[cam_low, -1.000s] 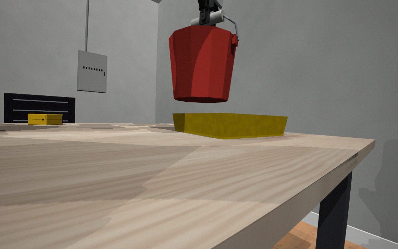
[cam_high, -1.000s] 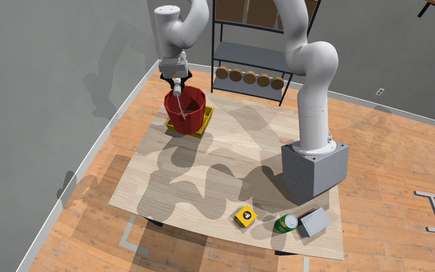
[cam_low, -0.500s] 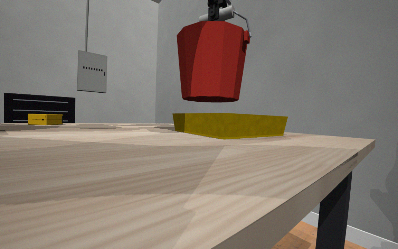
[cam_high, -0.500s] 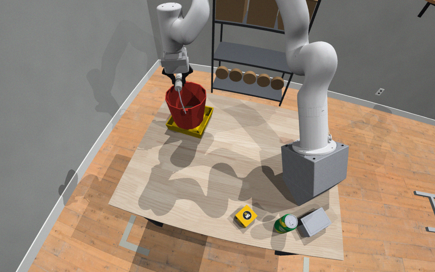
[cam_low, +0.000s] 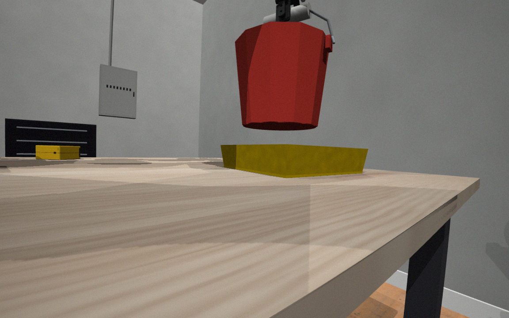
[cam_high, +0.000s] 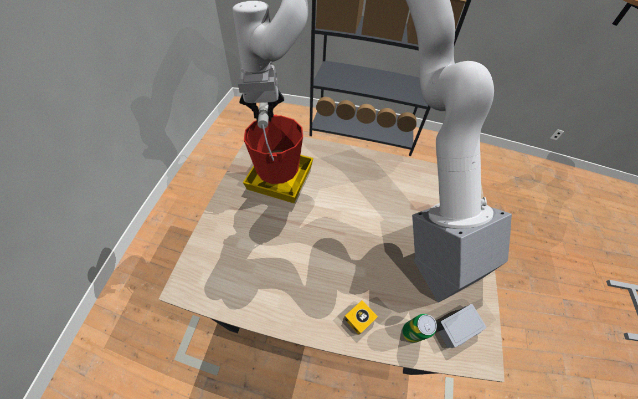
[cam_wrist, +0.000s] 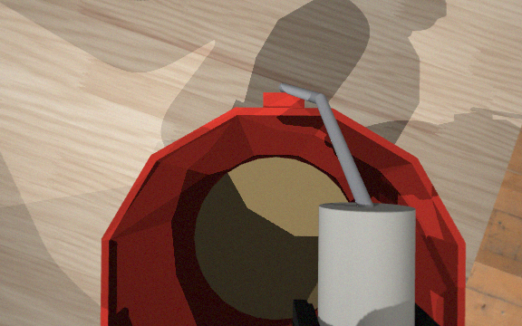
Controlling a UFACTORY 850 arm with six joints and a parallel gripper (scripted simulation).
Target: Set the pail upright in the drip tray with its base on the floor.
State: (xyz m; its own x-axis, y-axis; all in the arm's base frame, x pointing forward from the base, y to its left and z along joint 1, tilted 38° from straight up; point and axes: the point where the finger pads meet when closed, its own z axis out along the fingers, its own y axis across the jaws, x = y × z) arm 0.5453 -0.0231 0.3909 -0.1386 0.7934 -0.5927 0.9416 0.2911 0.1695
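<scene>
The red pail lies 100 mm below my hand and 20 mm behind it. From my hand the other things lie so: yellow drip tray (320 mm below, 30 mm to the right, 20 mm behind); then wire handle (30 mm below, 10 mm behind); then grey box (650 mm behind, 530 mm to the left, 310 mm below).
</scene>
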